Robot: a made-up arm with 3 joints. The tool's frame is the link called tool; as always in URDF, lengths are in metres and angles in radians. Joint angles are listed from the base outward. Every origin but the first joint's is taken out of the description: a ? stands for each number. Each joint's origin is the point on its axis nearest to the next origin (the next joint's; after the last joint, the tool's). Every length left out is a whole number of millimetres.
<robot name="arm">
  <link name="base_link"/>
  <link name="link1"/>
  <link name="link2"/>
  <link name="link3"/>
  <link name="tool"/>
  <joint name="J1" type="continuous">
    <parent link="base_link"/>
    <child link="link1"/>
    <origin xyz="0.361 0 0.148" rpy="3.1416 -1.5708 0"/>
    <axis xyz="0 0 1"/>
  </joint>
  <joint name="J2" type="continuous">
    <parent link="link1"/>
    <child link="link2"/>
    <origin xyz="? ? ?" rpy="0 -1.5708 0"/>
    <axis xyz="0 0 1"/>
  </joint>
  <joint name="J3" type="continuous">
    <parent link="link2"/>
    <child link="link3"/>
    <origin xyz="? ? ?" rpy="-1.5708 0 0"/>
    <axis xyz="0 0 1"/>
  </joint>
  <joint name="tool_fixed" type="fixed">
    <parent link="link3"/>
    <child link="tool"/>
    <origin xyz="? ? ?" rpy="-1.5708 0 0"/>
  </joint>
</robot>
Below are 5 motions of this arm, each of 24 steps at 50 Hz.
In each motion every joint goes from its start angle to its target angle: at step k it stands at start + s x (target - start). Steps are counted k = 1, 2, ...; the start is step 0. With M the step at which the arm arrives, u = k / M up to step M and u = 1 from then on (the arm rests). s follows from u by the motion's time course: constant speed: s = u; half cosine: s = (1 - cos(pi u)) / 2; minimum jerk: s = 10 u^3 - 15 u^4 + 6 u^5.
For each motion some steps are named. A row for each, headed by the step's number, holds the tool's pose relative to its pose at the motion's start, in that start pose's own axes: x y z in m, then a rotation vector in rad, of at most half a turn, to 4 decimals.
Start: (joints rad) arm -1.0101 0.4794 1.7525
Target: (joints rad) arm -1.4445 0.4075 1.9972
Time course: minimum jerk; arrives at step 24
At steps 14, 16, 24:
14: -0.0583 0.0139 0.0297 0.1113 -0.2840 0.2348
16: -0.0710 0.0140 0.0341 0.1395 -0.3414 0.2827
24: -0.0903 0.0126 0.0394 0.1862 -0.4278 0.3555

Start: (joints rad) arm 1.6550 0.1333 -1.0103
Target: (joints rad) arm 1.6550 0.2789 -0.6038
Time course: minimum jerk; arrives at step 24
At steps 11, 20, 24:
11: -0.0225 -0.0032 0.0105 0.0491 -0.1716 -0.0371
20: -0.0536 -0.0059 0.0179 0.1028 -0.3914 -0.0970
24: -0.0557 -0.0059 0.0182 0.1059 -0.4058 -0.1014

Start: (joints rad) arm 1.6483 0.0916 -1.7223
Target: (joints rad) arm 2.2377 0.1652 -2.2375
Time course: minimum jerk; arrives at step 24
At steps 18, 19, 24:
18: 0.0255 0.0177 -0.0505 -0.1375 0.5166 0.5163
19: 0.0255 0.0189 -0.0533 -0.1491 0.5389 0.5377
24: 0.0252 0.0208 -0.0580 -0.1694 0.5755 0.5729

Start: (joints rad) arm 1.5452 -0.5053 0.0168
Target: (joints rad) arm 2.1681 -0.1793 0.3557
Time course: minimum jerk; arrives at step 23
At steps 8, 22, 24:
8: -0.0256 -0.0260 0.0059 0.1246 -0.1435 -0.0826
22: -0.1107 -0.1013 -0.0148 0.5259 -0.5357 -0.4231
24: -0.1108 -0.1014 -0.0149 0.5263 -0.5360 -0.4235

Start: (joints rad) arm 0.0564 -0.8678 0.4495
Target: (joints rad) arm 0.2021 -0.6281 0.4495
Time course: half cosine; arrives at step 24
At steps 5, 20, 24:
5: -0.0026 -0.0003 0.0008 -0.0019 -0.0114 -0.0266
20: -0.0222 -0.0031 0.0057 -0.0078 -0.0934 -0.2442
24: -0.0236 -0.0033 0.0061 -0.0075 -0.0993 -0.2620

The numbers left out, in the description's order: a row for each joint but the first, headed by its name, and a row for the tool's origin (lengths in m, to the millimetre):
J2: 0.091 -0.031 0
J3: -0.09 0.001 0
tool: 0.073 0.125 0

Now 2 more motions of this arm.
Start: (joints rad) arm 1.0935 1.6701 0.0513
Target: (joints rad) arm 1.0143 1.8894 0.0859
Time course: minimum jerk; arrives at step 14
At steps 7, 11, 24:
7: -0.0109 0.0020 -0.0007 -0.0005 -0.0564 -0.1098
11: -0.0200 0.0040 -0.0018 0.0010 -0.1044 -0.2046
24: -0.0214 0.0044 -0.0020 0.0014 -0.1121 -0.2199

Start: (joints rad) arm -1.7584 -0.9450 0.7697
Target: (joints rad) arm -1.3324 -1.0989 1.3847
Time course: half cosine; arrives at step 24
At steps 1, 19, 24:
1: -0.0007 -0.0003 0.0003 0.0012 -0.0041 -0.0003
19: -0.1568 -0.0627 0.0057 0.2254 -0.8732 -0.1094
24: -0.1746 -0.0678 -0.0022 0.2473 -0.9749 -0.1285

